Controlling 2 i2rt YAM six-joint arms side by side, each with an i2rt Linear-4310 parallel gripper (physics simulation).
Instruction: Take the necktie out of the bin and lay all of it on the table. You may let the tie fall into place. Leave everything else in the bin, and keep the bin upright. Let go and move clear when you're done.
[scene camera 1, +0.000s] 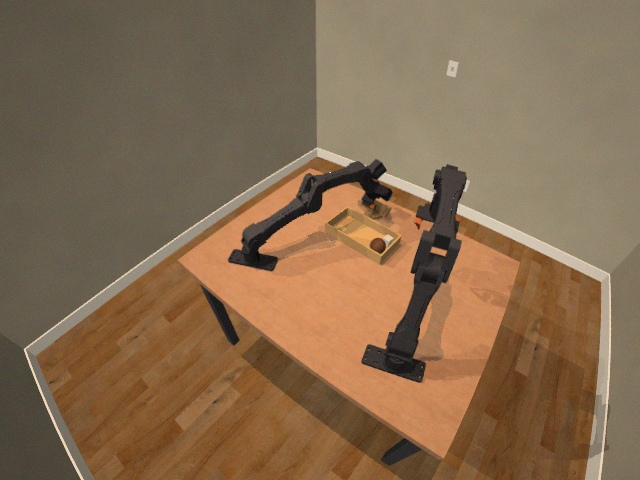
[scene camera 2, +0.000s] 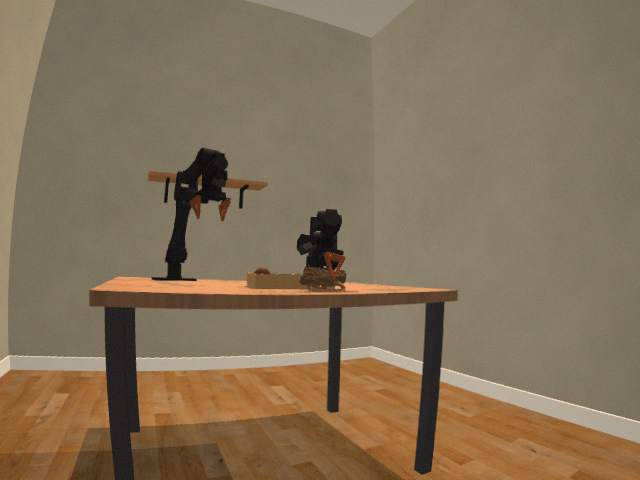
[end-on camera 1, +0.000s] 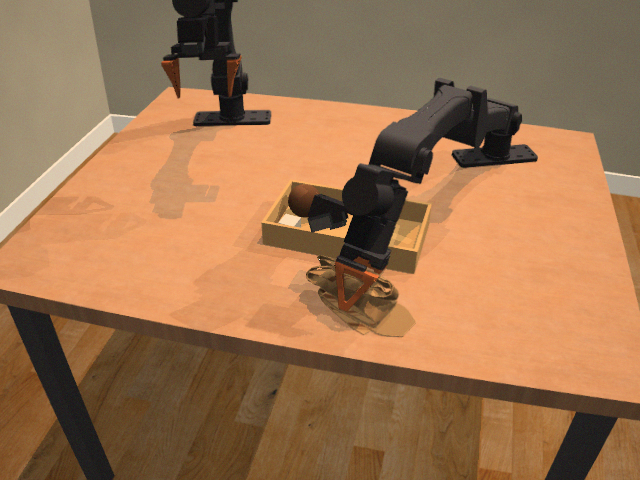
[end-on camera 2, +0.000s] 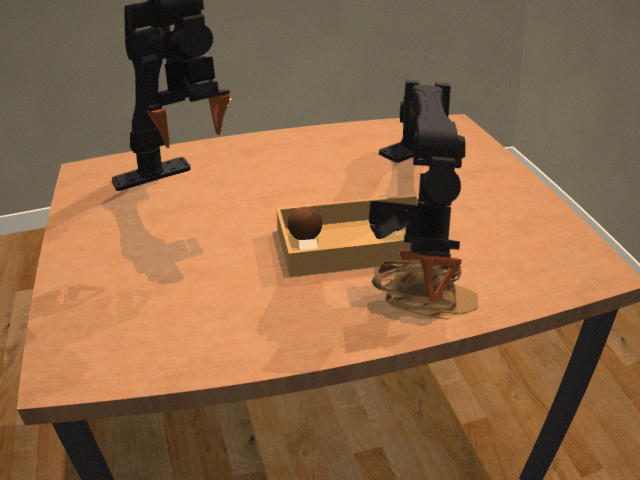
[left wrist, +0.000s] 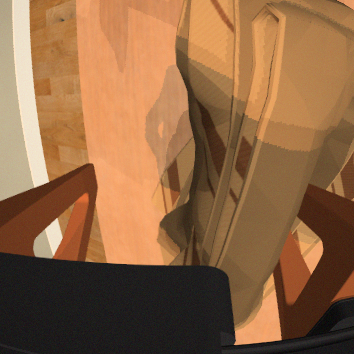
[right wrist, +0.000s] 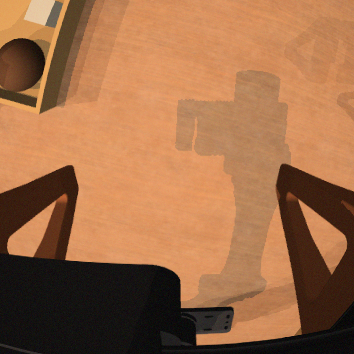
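The tan necktie (end-on camera 1: 385, 304) (end-on camera 2: 408, 297) (left wrist: 295, 125) lies bunched in loops on the table just outside the bin's long wall. Its upper folds stand above the table; whether it touches the bin is unclear. Brown stripes show in the left wrist view. The bin (end-on camera 1: 302, 241) (end-on camera 2: 336, 261) (scene camera 1: 353, 245) is upright, with a brown ball (end-on camera 1: 302, 200) (end-on camera 2: 305, 223) and a white block (end-on camera 2: 308, 244) (scene camera 1: 388, 239) at one end. My left gripper (left wrist: 178, 174) is open low over the tie, with folds between its spread fingers. My right gripper (end-on camera 1: 204, 96) (end-on camera 2: 192, 140) (right wrist: 176, 175) is open and empty, high above the table.
The left forearm passes over the bin and hides part of its inside in both end-on views. The table edge (end-on camera 1: 289, 351) (end-on camera 2: 289, 384) runs on the far side of the tie from the bin. The bin's end also shows in the right wrist view.
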